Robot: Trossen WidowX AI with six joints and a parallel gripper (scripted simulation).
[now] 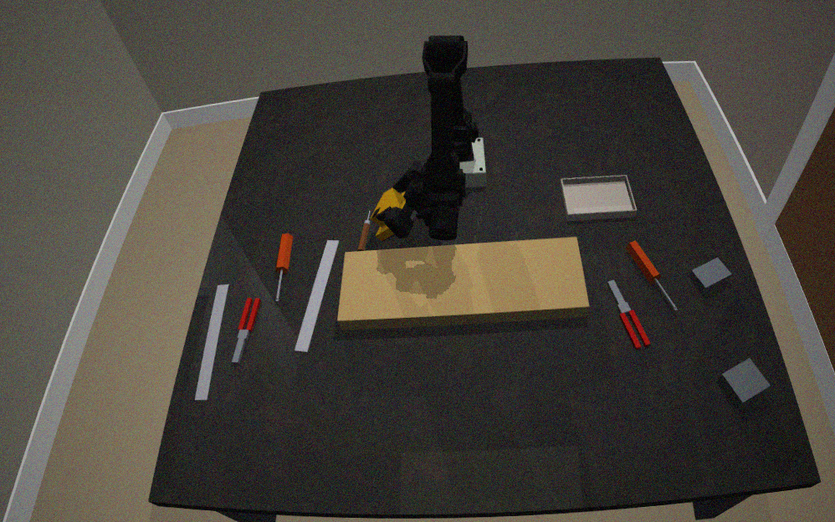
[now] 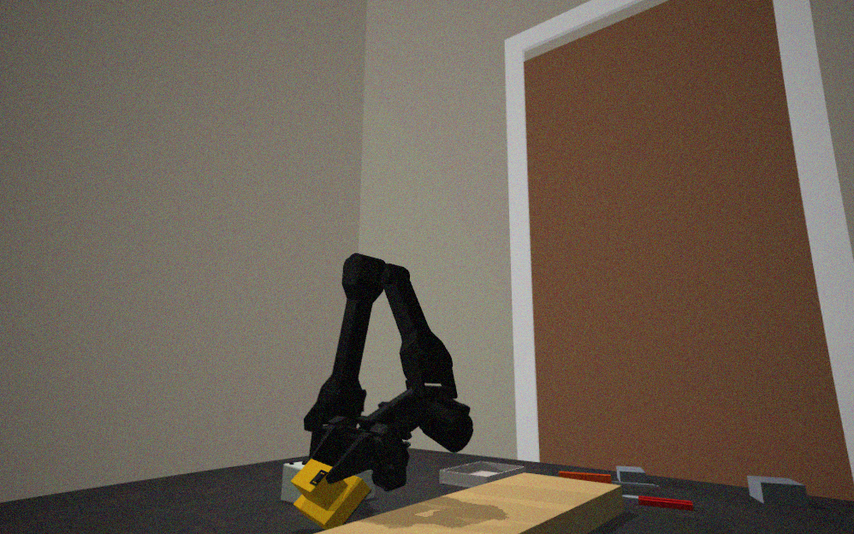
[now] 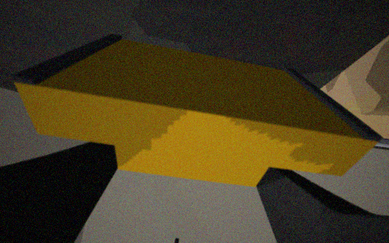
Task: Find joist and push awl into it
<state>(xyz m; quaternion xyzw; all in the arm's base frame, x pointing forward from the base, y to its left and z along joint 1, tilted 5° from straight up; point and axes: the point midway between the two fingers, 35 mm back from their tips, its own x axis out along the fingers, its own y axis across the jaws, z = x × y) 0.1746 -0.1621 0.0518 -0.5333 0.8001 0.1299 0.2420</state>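
Now: gripper tip 7 cm above the awl and 6 cm to the left of it. The rest, counted from my gripper tip: white tray (50 cm to the left, 7 cm below); yellow stud finder (1 cm below, 1 cm ahead).
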